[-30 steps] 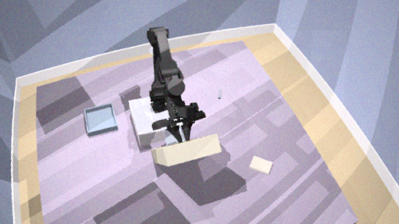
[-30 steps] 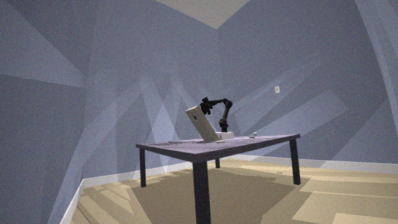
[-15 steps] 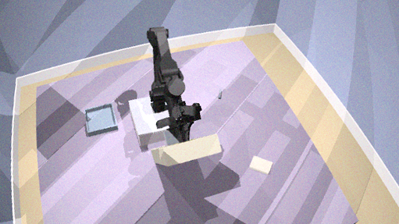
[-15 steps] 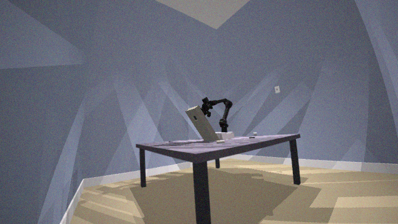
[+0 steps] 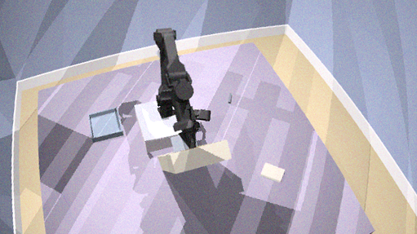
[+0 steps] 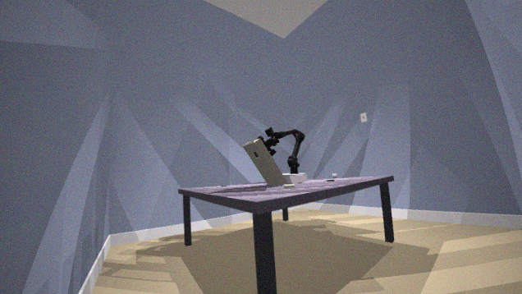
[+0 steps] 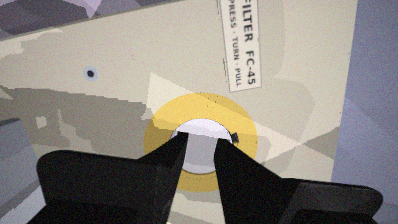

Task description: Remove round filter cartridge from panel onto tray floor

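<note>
Right now the white round filter cartridge is 10 mm below my gripper tip and 10 mm ahead of it. The rest, counted from my gripper tip: thin grey peg: 380 mm behind, 370 mm to the left, 260 mm below; small cream block: 330 mm to the left, 260 mm below, 80 mm ahead; shallow blue-grey tray: 460 mm behind, 260 mm below, 230 mm to the right.
</note>
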